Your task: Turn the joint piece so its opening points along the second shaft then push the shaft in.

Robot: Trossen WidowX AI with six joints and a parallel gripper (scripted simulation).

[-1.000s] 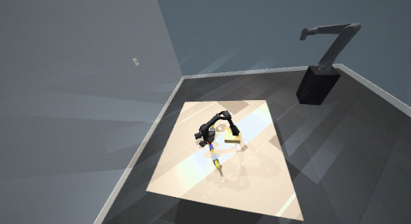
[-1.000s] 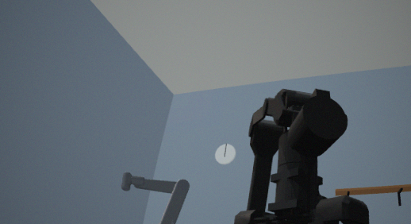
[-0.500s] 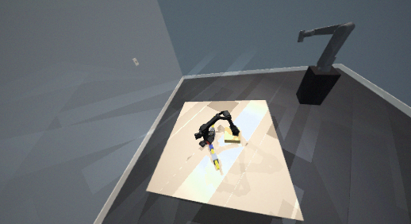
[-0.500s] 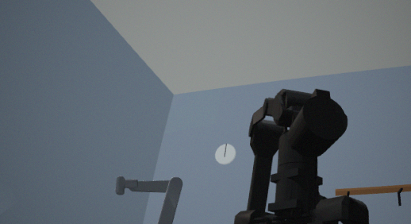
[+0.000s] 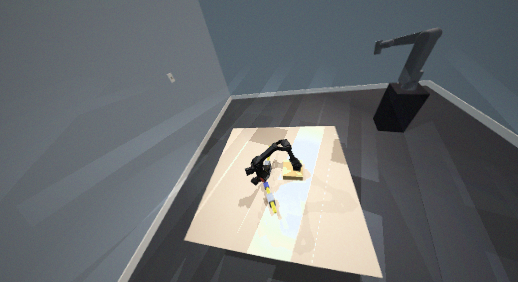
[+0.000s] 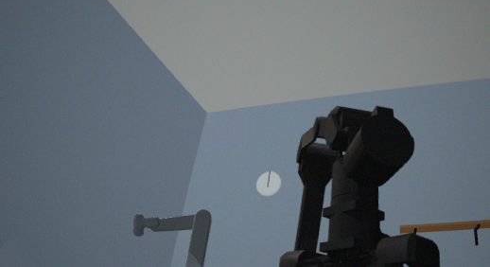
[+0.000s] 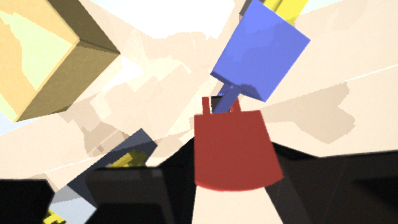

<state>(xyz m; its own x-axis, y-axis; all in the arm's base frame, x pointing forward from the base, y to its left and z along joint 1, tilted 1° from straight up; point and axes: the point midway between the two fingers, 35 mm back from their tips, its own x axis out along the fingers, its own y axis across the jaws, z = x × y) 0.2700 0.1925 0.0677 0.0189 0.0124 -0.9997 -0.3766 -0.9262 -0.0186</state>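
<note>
Now: the red joint piece 30 mm above my gripper tip and 10 mm behind it.
</note>
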